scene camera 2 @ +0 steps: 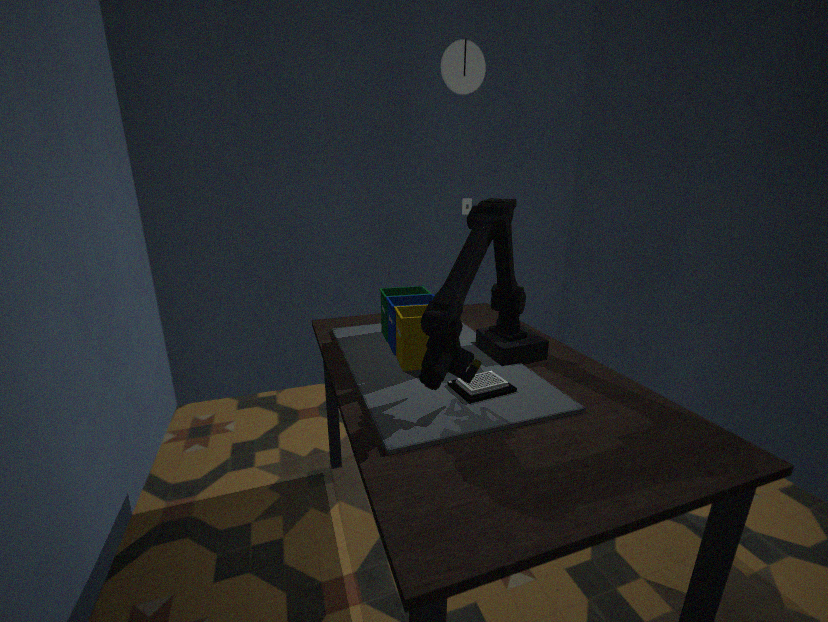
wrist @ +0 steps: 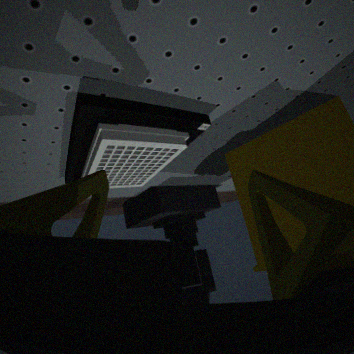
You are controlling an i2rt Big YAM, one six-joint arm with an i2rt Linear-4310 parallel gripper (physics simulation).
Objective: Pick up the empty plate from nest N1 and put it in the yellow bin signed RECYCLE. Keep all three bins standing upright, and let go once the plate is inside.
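Frame: origin at the arm's base, x ahead, y left, z up, level; metres.
Seen in the pictures: gripper, fingertip midpoint: [scene camera 2: 455, 372] [wrist: 178, 177]; arm's base, link origin: [scene camera 2: 507, 333] [wrist: 177, 217].
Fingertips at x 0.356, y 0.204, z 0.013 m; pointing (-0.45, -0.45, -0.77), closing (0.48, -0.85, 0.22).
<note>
Offsets run from my fingertips to a thing's top centre. "*": to the spot under its first point. Level surfaces: height alone.
The white plate @[dx -0.095, dy +0.000, dz -0.045 m] [scene camera 2: 485, 381] [wrist: 140, 159] with a grid of wells sits in its black nest @[* dx -0.092, dy +0.058, dz -0.062 m] [scene camera 2: 493, 394] [wrist: 140, 112]. The nest's small white tag cannot be read now. My gripper [scene camera 2: 472, 370] [wrist: 178, 177] is open and empty. In the scene view it is tilted, low beside and slightly above the plate's bin-side edge; in the wrist view the plate lies beyond the left finger. The yellow bin @[dx -0.034, dy -0.242, dz +0.108 m] [scene camera 2: 409, 341] [wrist: 295, 135] stands upright behind the forearm, which hides part of it; its sign is not readable. In the wrist view it shows behind the right finger.
A blue bin @[* dx +0.025, dy -0.378, dz -0.011 m] [scene camera 2: 391, 334] and a green bin @[* dx +0.000, dy -0.499, dz +0.026 m] [scene camera 2: 384, 314] stand upright in a row behind the yellow one. The grey perforated board @[dz -0.071 m] [scene camera 2: 542, 401] [wrist: 200, 82] lies on the dark wooden table @[dz -0.084 m] [scene camera 2: 568, 482]. The arm's base block [scene camera 2: 512, 346] [wrist: 172, 202] stands beside the board.
</note>
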